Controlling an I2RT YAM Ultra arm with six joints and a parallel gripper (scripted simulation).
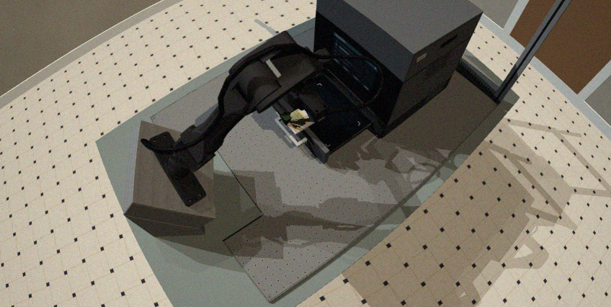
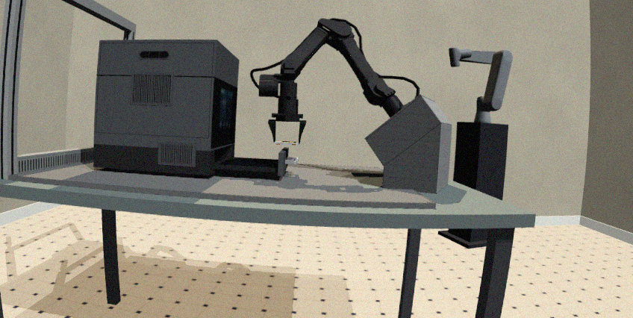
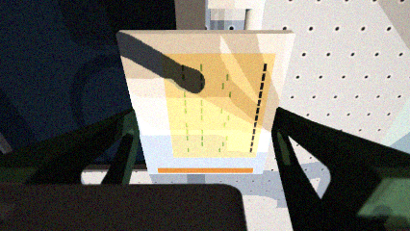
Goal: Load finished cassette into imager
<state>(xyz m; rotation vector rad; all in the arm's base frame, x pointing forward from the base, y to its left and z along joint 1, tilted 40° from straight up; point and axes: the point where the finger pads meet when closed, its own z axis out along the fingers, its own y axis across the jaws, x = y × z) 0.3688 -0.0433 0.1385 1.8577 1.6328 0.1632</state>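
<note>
The drawer is 12 cm ahead of my hand, 8 cm below it and 3 cm to the right of it. Round my hand: cassette 1 cm below.
</note>
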